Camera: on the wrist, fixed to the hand. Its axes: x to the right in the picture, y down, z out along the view.
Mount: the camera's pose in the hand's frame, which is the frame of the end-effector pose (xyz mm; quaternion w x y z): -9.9 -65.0 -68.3 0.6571 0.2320 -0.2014 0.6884
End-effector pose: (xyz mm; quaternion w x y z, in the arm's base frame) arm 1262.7 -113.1 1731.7 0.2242 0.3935 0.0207 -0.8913
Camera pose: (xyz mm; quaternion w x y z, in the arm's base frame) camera 1288.8 -36.3 1682.6 0.6738 0.1453 -0.5092 -0.5154
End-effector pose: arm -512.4 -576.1 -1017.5 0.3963 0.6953 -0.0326 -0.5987
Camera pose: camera -484.5 -491.5 -1050.0 0.5047 0.4058 -0.7188 -0.2531
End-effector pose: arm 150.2 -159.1 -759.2 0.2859 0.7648 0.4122 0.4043
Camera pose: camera 62.6 -128.2 -778.3 0.1849 -0.9340 0.2194 -0.2128
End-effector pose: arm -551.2 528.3 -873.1 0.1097 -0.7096 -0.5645 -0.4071
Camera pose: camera -640.4 501.2 -855.8 0.4033 -0.9114 0.0010 0.0819
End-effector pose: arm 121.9 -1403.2 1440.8 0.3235 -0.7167 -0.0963 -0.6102
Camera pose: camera 29.4 -1390.2 1457.2 0.7795 -0.5851 0.2234 -0.0116
